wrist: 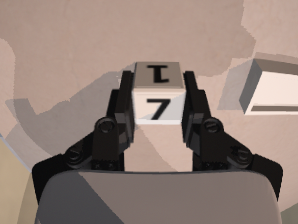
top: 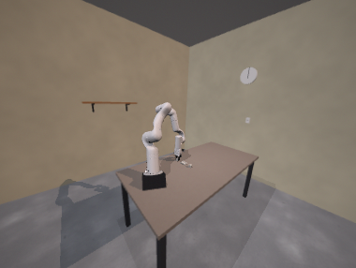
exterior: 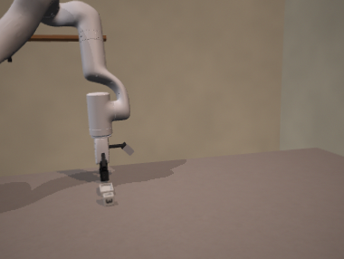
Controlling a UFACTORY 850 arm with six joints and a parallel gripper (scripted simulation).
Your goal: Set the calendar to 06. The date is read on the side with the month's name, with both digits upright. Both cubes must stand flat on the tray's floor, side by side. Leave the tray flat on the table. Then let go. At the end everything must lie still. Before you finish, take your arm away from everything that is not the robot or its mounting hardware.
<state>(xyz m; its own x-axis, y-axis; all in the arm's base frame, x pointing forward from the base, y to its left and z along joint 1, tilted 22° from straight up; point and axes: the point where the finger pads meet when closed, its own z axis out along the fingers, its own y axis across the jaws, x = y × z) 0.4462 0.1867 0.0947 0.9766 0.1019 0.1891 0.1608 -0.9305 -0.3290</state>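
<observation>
Now: hand 4 cm short of the white number cube, 22 cm to the left of it and 1 cm above it. From my hand the other things lie so: white calendar tray: 2 cm ahead, 11 cm to the right, 2 cm below.
</observation>
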